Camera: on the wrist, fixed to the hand. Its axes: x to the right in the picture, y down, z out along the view.
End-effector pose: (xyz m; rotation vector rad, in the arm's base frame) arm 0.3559 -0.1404 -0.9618 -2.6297 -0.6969 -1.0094
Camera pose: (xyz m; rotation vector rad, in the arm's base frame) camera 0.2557 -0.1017 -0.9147 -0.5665 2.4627 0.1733
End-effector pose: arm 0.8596 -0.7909 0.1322 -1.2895 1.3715 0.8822
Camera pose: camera 0.9288 -0.8734 0.1787 -1.3111 -1.3130 -1.2629
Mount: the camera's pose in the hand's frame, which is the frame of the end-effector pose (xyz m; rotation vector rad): -0.0195 -0.0868 -0.0764 0.1889 -0.1556 -3.1002
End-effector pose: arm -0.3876 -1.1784 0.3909 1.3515 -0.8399 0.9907
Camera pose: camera -0.3199 -1.1007 0.3350 1.0886 1.4544 -1.5074
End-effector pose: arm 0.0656 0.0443 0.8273 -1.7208 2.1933 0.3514
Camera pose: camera 0.1460 0.0111 0.9059 -2.1257 -1.6503 -0.5006
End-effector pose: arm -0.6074 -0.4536 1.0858 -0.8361 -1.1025 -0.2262
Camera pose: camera -0.6110 -0.5703 1.0965 -1.6042 1.2937 2.1165
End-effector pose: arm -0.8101 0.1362 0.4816 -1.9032 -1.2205 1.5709
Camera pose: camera -0.7716 0.1852 0.5810 1.0809 -1.5392 -0.2878
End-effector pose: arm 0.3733 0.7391 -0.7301 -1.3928 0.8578 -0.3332
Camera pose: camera 0.3309 0.6807 -0.6377 1.0647 1.9525 1.9852
